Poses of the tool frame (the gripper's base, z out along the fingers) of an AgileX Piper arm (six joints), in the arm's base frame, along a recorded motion.
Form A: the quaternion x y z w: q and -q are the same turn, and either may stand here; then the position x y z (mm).
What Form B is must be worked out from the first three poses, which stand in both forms.
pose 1, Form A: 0.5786 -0.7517 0.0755 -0.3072 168.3 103.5 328.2
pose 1, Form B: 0.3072 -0.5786 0.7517 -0.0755 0.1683 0.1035 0.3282
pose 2, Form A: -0.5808 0.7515 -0.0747 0.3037 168.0 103.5 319.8
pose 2, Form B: 0.3037 -0.5808 0.7515 -0.0747 0.1680 0.1035 0.3198
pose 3, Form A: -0.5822 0.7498 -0.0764 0.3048 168.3 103.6 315.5
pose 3, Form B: 0.3048 -0.5822 0.7498 -0.0764 0.1683 0.1036 0.3155
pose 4, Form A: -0.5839 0.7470 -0.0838 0.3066 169.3 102.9 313.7
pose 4, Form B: 0.3066 -0.5839 0.7470 -0.0838 0.1693 0.1029 0.3137
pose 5, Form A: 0.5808 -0.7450 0.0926 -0.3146 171.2 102.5 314.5
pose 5, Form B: 0.3146 -0.5808 0.7450 -0.0926 0.1712 0.1025 0.3145
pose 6, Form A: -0.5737 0.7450 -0.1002 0.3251 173.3 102.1 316.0
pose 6, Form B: 0.3251 -0.5737 0.7450 -0.1002 0.1733 0.1021 0.3160
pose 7, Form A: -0.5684 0.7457 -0.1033 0.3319 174.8 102.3 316.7
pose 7, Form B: 0.3319 -0.5684 0.7457 -0.1033 0.1748 0.1023 0.3167
